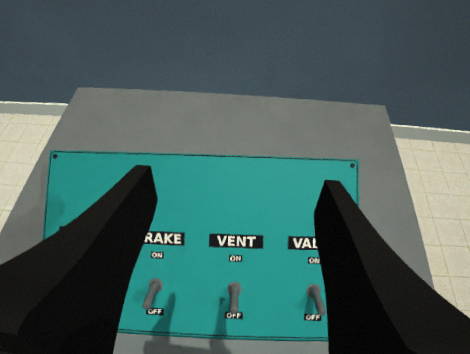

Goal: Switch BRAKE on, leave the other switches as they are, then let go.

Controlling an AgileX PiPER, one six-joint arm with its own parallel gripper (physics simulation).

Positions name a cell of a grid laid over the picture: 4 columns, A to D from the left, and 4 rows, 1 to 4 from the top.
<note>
In view: my gripper (C3) and a teal switch panel (B3).
</note>
